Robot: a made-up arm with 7 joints. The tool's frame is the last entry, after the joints. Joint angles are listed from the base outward. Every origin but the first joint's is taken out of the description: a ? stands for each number. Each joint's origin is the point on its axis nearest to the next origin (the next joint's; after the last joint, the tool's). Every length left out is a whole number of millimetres.
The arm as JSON. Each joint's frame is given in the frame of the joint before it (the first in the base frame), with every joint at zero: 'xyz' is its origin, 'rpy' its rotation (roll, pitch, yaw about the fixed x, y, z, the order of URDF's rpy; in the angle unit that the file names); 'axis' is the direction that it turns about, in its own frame. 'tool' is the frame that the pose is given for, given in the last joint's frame.
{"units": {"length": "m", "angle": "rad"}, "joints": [
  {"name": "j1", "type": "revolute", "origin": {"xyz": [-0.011, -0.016, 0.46], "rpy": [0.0, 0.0, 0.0]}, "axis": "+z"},
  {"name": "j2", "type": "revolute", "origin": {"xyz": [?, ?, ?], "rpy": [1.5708, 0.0, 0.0]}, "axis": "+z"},
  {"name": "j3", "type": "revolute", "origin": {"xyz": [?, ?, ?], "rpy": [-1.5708, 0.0, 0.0]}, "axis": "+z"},
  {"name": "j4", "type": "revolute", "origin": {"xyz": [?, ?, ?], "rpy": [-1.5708, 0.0, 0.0]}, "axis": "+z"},
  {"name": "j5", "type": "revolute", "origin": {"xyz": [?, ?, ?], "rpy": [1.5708, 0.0, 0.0]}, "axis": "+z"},
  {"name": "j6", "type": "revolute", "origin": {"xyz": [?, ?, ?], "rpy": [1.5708, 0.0, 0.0]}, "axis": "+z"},
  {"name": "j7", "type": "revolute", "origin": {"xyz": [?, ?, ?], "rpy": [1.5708, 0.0, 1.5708]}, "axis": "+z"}
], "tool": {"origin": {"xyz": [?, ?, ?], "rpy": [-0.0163, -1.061, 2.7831]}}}
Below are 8 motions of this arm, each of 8 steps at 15 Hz.
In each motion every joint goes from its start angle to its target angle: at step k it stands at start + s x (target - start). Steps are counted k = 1, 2, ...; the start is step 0. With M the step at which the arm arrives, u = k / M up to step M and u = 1 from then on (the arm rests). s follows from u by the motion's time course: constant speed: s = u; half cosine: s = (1 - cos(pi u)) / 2; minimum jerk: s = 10 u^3 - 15 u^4 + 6 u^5.
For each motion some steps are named. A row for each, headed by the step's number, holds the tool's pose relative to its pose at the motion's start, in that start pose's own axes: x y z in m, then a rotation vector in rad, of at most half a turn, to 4 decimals.
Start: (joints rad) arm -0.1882 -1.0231 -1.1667 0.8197 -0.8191 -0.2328 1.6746
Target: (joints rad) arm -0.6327 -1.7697 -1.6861 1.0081 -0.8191 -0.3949 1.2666
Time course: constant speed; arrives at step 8
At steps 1, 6, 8:
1: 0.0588 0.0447 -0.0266 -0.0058 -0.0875 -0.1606
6: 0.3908 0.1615 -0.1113 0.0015 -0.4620 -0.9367
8: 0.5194 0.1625 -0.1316 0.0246 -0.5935 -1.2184

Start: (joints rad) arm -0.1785 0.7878 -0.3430 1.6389 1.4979 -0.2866 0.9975
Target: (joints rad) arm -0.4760 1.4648 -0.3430 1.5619 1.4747 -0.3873 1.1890
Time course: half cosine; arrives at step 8
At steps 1, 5, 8:
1: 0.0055 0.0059 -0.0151 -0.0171 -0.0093 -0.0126
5: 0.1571 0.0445 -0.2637 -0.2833 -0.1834 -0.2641
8: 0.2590 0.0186 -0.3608 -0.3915 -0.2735 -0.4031

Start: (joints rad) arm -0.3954 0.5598 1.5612 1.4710 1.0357 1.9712 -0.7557
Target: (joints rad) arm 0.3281 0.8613 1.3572 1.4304 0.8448 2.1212 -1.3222
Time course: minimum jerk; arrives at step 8
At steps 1, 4, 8:
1: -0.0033 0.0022 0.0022 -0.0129 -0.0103 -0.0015
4: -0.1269 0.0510 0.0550 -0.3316 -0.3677 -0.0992
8: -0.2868 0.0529 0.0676 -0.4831 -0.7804 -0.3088

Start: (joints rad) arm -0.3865 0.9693 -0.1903 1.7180 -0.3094 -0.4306 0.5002
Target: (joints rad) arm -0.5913 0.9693 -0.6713 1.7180 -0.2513 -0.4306 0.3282
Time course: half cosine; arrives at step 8
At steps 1, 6, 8:
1: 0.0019 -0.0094 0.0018 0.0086 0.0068 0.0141
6: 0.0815 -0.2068 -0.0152 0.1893 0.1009 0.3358
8: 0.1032 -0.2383 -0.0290 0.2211 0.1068 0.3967

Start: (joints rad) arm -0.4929 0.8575 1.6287 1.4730 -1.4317 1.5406 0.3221
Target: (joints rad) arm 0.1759 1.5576 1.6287 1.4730 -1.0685 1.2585 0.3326
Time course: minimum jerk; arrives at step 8
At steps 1, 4, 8:
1: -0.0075 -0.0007 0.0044 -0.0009 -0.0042 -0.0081
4: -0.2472 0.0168 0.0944 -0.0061 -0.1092 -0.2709
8: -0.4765 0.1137 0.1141 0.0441 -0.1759 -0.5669

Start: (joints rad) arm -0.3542 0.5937 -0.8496 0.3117 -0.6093 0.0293 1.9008
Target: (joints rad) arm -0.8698 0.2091 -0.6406 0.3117 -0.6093 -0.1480 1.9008
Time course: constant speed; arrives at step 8
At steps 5, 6, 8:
5: 0.0594 0.0014 -0.1795 -0.1535 -0.2352 -0.1459
6: 0.0829 -0.0017 -0.2059 -0.1733 -0.2866 -0.1832
8: 0.1385 -0.0100 -0.2458 -0.2005 -0.3926 -0.2643

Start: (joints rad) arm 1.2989 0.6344 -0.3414 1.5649 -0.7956 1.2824 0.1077
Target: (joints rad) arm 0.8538 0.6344 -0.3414 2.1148 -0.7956 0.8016 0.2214
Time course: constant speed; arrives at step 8
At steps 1, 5, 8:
1: 0.0198 0.0150 -0.0020 -0.0302 0.1290 0.0214
5: 0.1027 0.0707 -0.0454 -0.1059 0.6645 0.0933
8: 0.1561 0.1074 -0.1133 -0.1198 1.0786 0.1394

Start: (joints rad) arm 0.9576 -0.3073 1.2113 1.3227 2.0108 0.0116 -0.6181
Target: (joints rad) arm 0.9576 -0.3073 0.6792 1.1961 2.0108 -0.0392 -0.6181
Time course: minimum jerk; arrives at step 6
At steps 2, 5, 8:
2: -0.0570 0.0145 0.0063 -0.0229 -0.0171 -0.1031
5: -0.2408 0.1153 0.0160 -0.0915 -0.0517 -0.4805
8: -0.2483 0.1217 0.0160 -0.0940 -0.0523 -0.4985

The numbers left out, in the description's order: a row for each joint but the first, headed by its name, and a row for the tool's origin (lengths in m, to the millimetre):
j2: 0.023 -0.062 0.0
j3: -0.008 0.343 0.0
j4: 0.042 0.051 0.0
j5: -0.022 -0.362 0.0
j6: -0.017 -0.078 0.0
j7: -0.025 0.115 0.0
tool: -0.022 0.023 0.0

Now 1 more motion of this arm.
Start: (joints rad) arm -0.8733 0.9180 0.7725 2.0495 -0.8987 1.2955 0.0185
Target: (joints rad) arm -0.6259 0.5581 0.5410 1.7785 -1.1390 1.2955 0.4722
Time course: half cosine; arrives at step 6
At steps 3, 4, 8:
3: 0.0467 -0.0479 -0.0299 0.2664 -0.0708 0.1249
4: 0.0762 -0.0643 -0.0390 0.3875 -0.0959 0.1912
8: 0.1084 -0.0755 -0.0432 0.5000 -0.1143 0.2583

